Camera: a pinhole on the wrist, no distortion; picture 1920 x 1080 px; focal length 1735.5 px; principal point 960.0 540.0 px. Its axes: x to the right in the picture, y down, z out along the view. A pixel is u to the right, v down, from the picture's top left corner.
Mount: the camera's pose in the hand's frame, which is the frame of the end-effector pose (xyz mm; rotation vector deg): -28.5 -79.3 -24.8 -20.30 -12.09 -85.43
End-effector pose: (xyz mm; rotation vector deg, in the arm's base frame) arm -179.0 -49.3 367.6 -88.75 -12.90 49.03
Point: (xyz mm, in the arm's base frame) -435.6 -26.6 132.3
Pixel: outside the picture
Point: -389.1 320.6 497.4
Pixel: 1811 568
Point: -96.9 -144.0 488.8
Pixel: behind the camera
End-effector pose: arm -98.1 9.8 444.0 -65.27 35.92 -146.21
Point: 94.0 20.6 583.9
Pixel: 1493 272
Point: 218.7 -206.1 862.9
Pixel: 1371 909
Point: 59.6 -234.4 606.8
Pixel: 546 1039
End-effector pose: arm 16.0 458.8 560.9 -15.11 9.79 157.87
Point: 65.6 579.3 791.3
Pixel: 1861 164
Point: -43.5 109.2 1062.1
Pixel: 137 49
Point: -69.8 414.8 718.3
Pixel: 341 889
